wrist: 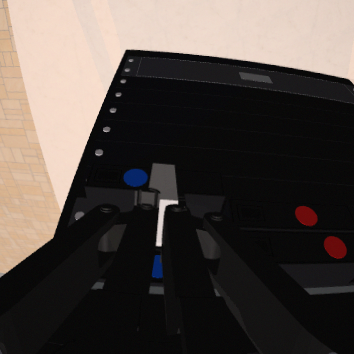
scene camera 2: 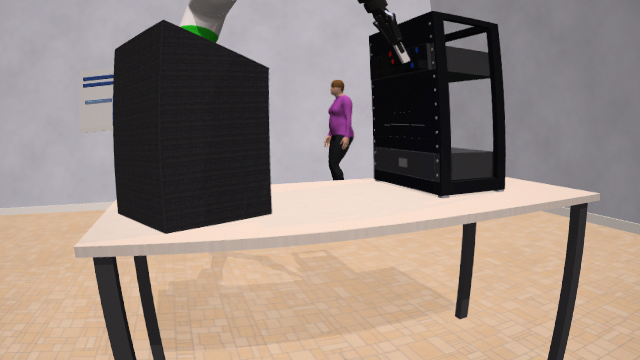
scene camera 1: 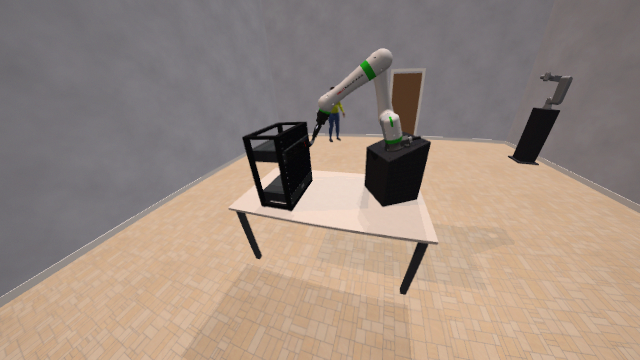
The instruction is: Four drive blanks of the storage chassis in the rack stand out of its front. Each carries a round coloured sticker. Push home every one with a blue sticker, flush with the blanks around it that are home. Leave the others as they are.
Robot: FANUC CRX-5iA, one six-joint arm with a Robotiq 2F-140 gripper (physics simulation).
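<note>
The black rack stands on the table, with the storage chassis in its upper part. The lower blue sticker shows beside the fingertips. The upper blue sticker is partly hidden by the fingers in the wrist view. Two red stickers, the upper one and the lower one, sit on blanks farther along. My gripper is shut and empty, its pale tips at the chassis front by the lower blue sticker. Contact and how far each blank stands out cannot be told.
The arm stands on a black pedestal at the other end of the table. Black panels fill the rack front below the chassis, with a grey-fronted unit at its bottom. A person stands behind the table.
</note>
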